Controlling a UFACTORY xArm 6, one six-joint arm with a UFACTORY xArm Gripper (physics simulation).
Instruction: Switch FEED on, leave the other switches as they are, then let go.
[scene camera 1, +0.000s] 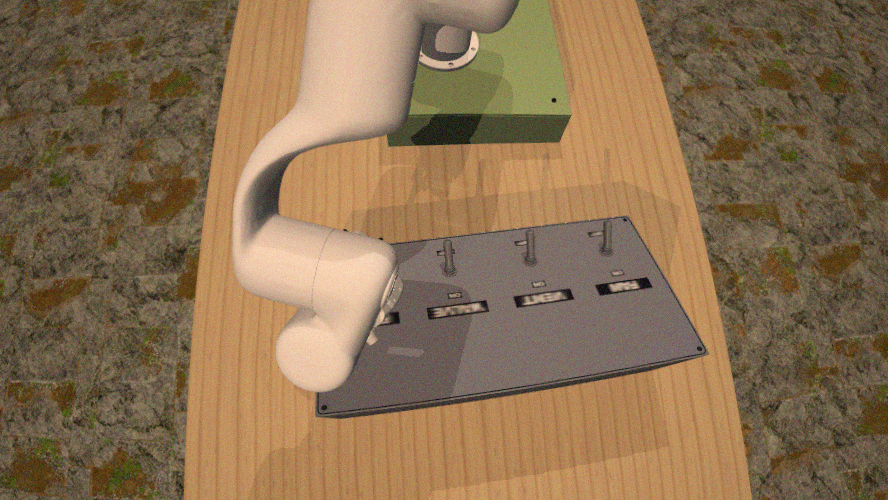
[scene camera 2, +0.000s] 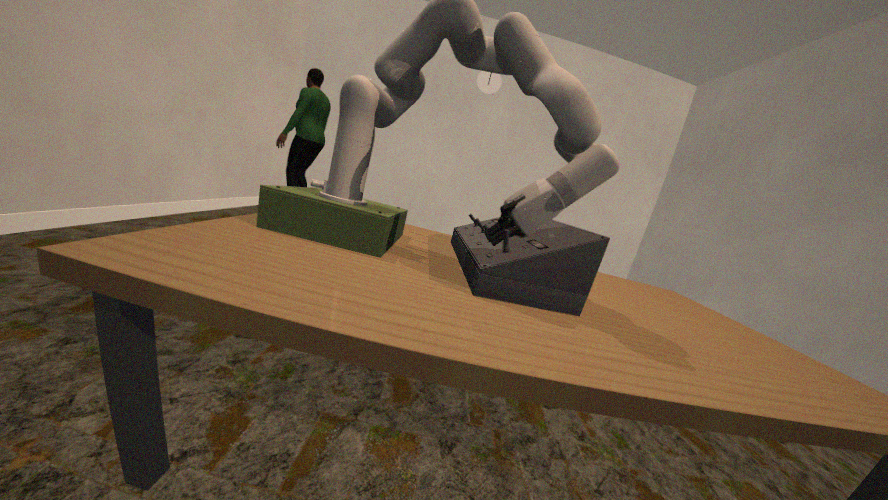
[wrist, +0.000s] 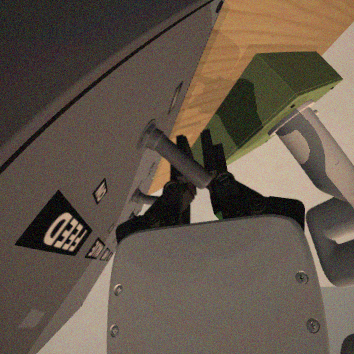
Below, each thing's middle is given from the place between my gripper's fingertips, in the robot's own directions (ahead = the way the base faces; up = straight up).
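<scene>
The feed lever (wrist: 186, 165) is the nearest to my hand of the things named here, going by their middles. My hand is 10 mm below the lever, 30 mm short of it and 30 mm to the left of it. There's a grey switch panel (scene camera 1: 498, 324) too, and that's 150 mm to the left of my hand, 130 mm ahead of it and 30 mm below it.
</scene>
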